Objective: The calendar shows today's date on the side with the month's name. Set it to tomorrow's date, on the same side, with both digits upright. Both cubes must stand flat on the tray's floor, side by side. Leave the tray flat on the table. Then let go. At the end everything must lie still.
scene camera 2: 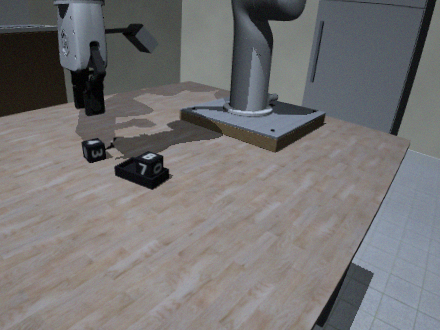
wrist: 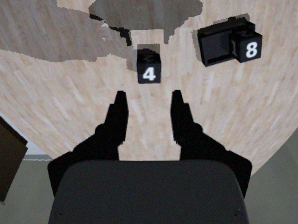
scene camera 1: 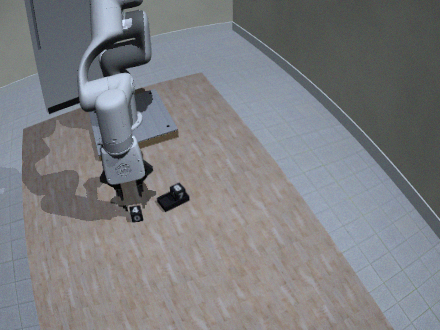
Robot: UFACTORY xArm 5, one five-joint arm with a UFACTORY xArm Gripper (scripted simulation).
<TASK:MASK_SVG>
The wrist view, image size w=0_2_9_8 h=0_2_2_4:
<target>gripper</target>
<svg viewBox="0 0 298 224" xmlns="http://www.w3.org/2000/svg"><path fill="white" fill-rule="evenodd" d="M47 166L54 195L48 224L250 224L244 198L252 172L252 163L230 150L227 151L222 144L203 133L202 126L193 120L189 103L184 103L181 90L172 91L170 108L173 138L176 144L181 146L179 160L119 160L118 146L123 145L123 141L125 141L129 116L126 92L121 90L117 91L114 105L109 105L105 122L95 128L95 134L78 144L72 152L69 151L50 161Z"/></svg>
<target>black cube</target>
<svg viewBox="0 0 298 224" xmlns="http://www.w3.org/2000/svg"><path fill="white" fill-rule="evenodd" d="M138 54L136 63L138 83L161 83L162 63L160 54Z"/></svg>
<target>black cube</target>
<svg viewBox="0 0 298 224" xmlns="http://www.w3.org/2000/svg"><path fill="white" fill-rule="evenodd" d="M261 34L251 29L230 33L230 54L240 63L261 58L263 37Z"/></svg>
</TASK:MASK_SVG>
